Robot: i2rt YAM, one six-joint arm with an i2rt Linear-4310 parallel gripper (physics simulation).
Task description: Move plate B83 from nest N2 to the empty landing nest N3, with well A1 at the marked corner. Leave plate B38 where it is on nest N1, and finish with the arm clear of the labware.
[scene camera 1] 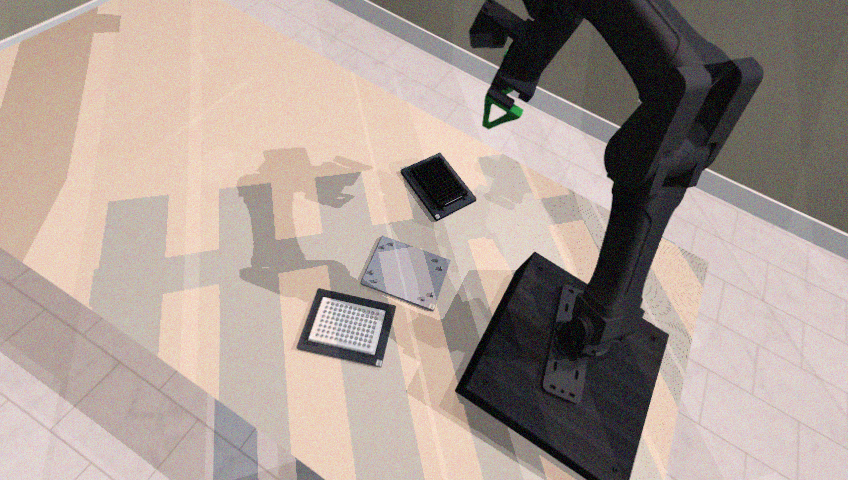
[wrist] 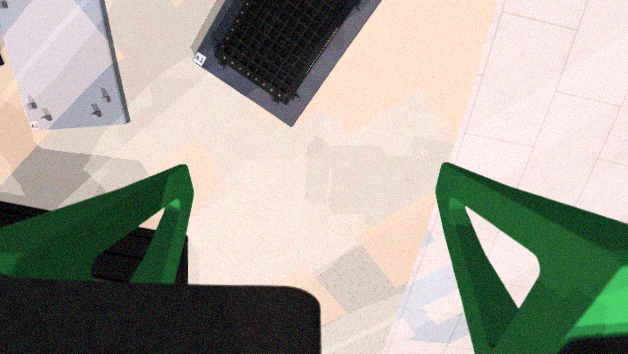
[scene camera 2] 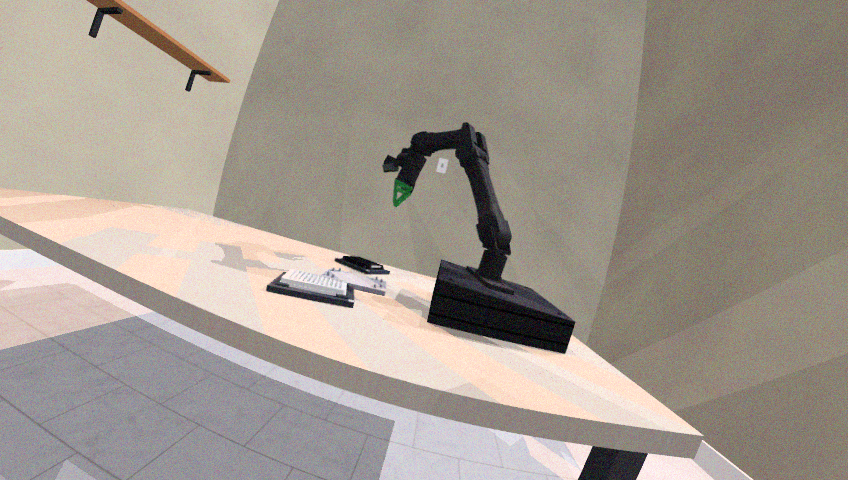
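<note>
A black well plate [scene camera 1: 437, 180] [scene camera 2: 361, 262] [wrist: 295, 40] sits on a dark nest [wrist: 245, 85] with an A1 label [wrist: 199, 59] at one corner. A white well plate [scene camera 1: 346, 325] [scene camera 2: 313, 283] sits on another dark nest [scene camera 1: 387, 333]. I cannot read which is B83 or B38. The empty pale grey nest [scene camera 1: 405, 273] [scene camera 2: 364, 281] [wrist: 65, 65] with small upright pins lies between them; its A1 label [wrist: 34, 125] marks one corner. My green-fingered gripper [scene camera 1: 501, 114] [scene camera 2: 399, 195] [wrist: 314, 177] is wide open and empty, high above the table and beside the black plate in the wrist view.
The arm's black base block [scene camera 1: 505, 362] [scene camera 2: 499, 321] stands on the table near the pale nest. A tiled floor [scene camera 1: 773, 333] lies beyond the table edge. A wooden wall shelf [scene camera 2: 160, 38] is at the upper left in scene camera 2. Shadows cross the table.
</note>
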